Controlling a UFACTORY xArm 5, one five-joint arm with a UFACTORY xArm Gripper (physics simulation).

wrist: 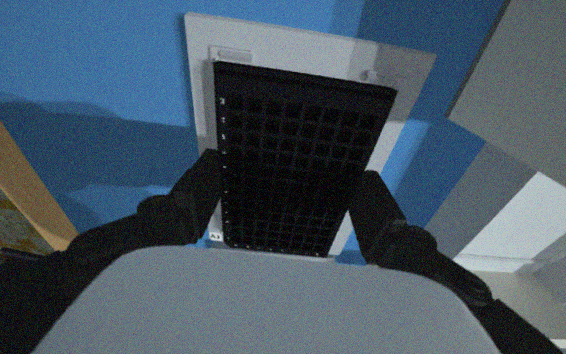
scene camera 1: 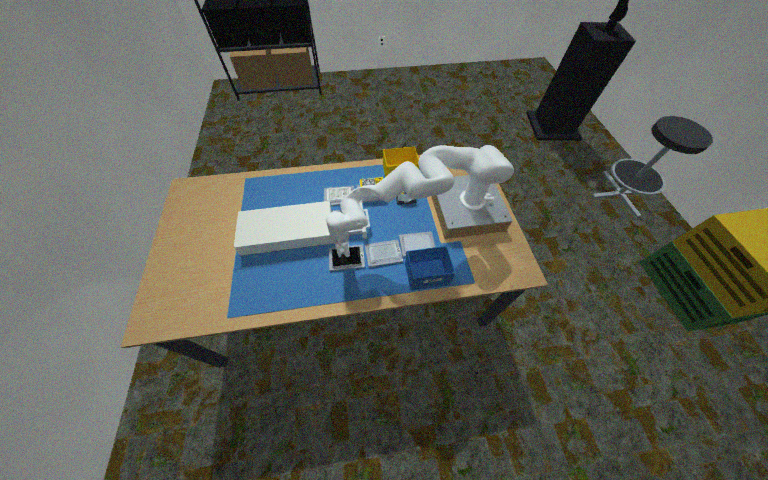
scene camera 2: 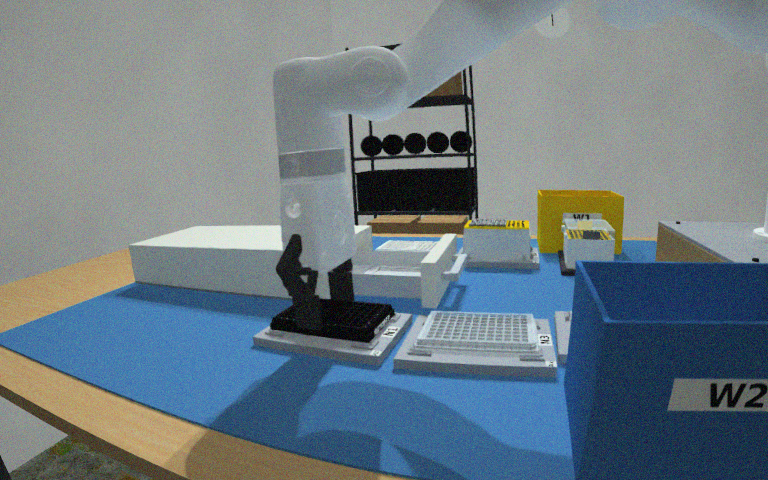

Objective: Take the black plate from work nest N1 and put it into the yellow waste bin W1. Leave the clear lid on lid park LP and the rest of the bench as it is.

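Frame: origin at the arm's base, x ahead, y left, z up, level; metres.
Seen in the pictures: gripper, fingertip midpoint: (wrist: 289, 180) (scene camera 1: 344, 255) (scene camera 2: 327, 313); arm's base, origin of the base link: (scene camera 1: 472, 200).
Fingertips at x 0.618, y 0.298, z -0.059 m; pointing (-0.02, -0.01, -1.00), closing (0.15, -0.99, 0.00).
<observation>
Offsets run from my fingertips to a thing's top centre. "pt": to the spot under its first point.
The black plate @(0.004 m up, 0.007 m back, 0.001 m right) (scene camera 1: 352, 260) (scene camera 2: 362, 323) (wrist: 300, 125) lies level in work nest N1 @(0.011 m down, 0.007 m back, 0.002 m right) (scene camera 2: 305, 343) (wrist: 290, 45); any small gap below it cannot be made out. My gripper (scene camera 1: 343, 256) (scene camera 2: 326, 311) (wrist: 289, 180) points down and is shut on the plate, with one black finger against each long side. The yellow waste bin W1 @(0.093 m up, 0.265 m back, 0.566 m right) (scene camera 1: 399, 156) (scene camera 2: 580, 204) stands at the back of the bench, partly hidden by the arm in scene camera 1. A pale, flat piece @(0.007 m down, 0.342 m back, 0.085 m right) (scene camera 1: 417, 242) beside the blue bin may be the clear lid on LP; its label cannot be read.
Nest N3 @(0.011 m down, 0.179 m back, 0.029 m right) (scene camera 2: 470, 365) holds a clear plate @(0.001 m down, 0.179 m back, 0.029 m right) (scene camera 1: 384, 251) (scene camera 2: 478, 330) beside N1. The blue bin W2 @(0.093 m up, 0.378 m back, 0.073 m left) (scene camera 1: 429, 268) (scene camera 2: 668, 362) stands at the front right. A long white box @(pt 0.056 m up, 0.289 m ahead, 0.118 m right) (scene camera 1: 283, 226) (scene camera 2: 209, 257) with an open drawer lies behind N1. Tip boxes @(0.050 m up, 0.114 m back, 0.406 m right) (scene camera 2: 496, 243) @(pt 0.020 m up, 0.293 m back, 0.354 m right) (scene camera 2: 589, 247) stand near W1.
</observation>
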